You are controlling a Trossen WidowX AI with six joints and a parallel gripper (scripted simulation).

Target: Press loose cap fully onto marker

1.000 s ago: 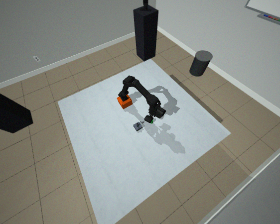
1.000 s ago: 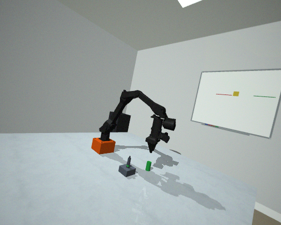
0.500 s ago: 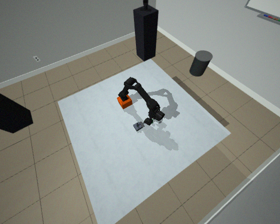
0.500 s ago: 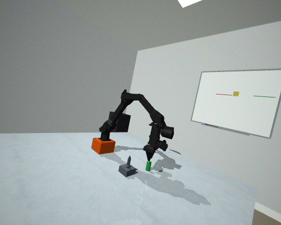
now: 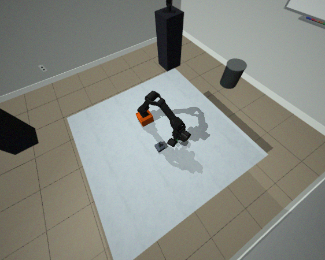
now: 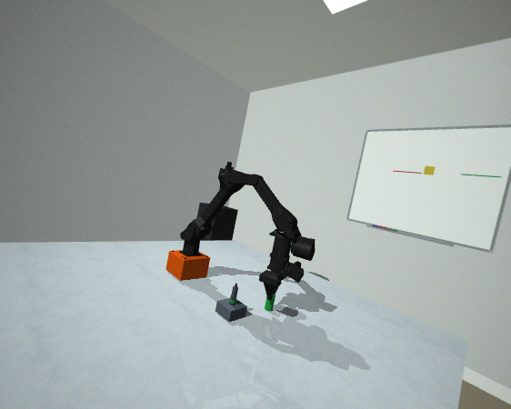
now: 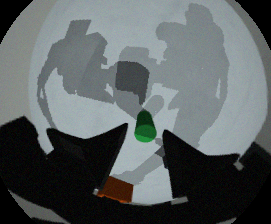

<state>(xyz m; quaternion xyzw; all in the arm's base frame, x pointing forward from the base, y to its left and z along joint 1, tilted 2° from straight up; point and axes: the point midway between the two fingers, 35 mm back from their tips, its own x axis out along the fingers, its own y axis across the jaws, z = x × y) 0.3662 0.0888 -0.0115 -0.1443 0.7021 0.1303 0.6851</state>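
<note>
Now: gripper tip 2 cm above the green cap.
</note>
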